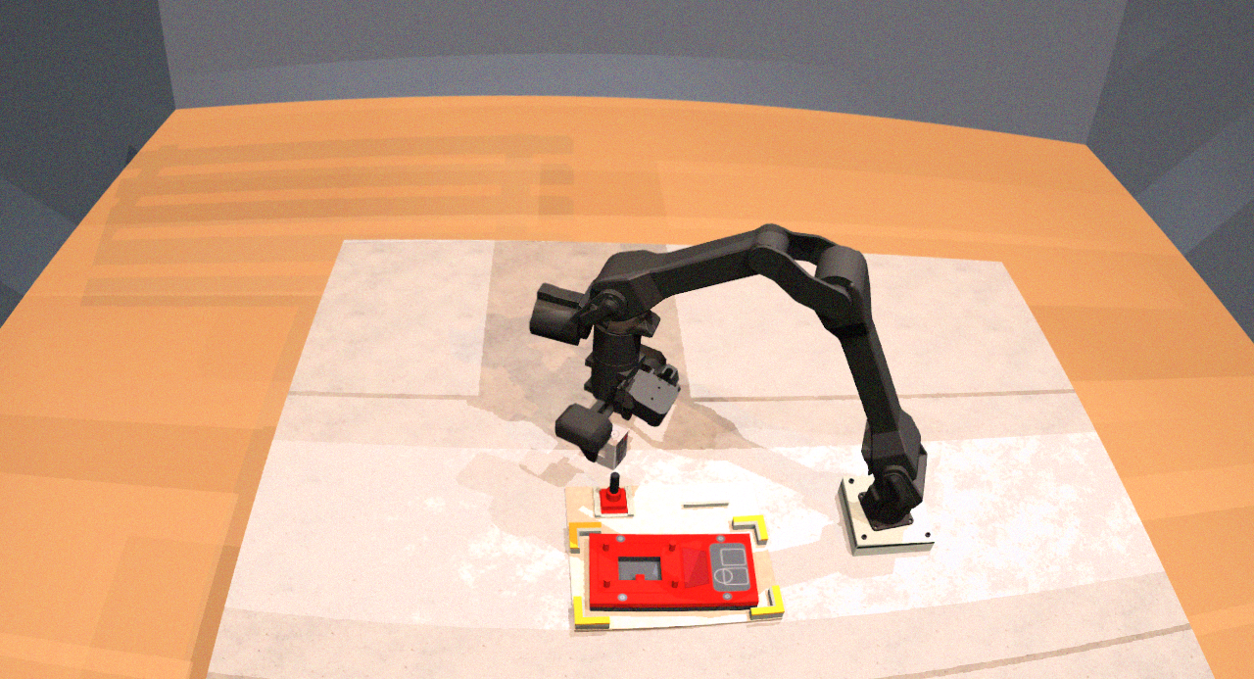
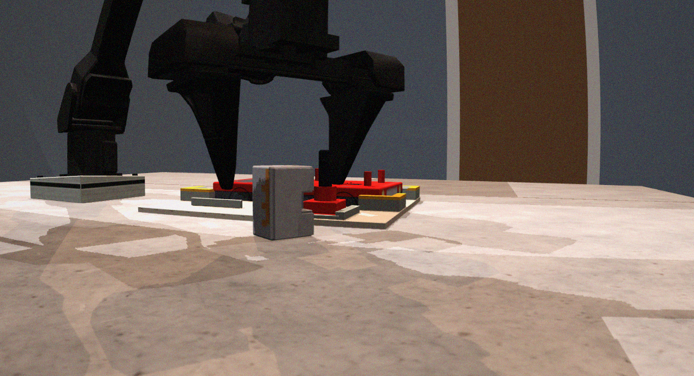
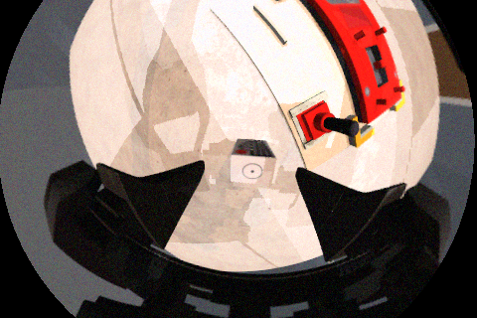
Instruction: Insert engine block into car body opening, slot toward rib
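Right now my gripper tip is 10 mm above the grey-white engine block.
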